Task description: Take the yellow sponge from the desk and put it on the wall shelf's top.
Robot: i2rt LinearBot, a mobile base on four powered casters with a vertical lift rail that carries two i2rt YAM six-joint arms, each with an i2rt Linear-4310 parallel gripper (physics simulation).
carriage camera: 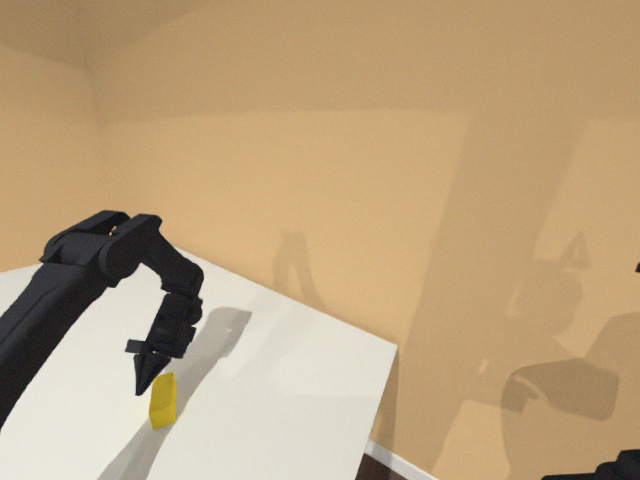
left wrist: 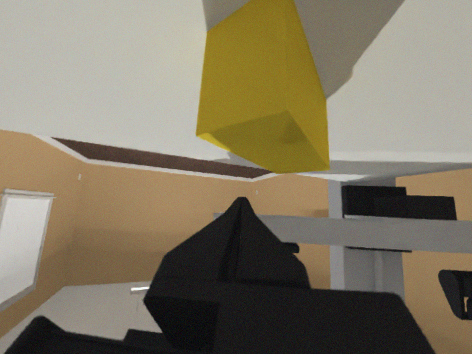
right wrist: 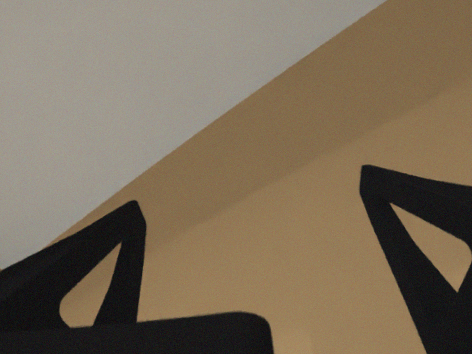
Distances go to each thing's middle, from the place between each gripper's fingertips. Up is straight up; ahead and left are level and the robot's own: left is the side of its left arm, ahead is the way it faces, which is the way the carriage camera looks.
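My left gripper is 5 cm above the yellow sponge (carriage camera: pixel 162 408), 2 cm to the left of it and 3 cm short of it.
My right hand: 560 mm above the yellow sponge, 600 mm to the right of it, 250 mm short of it.
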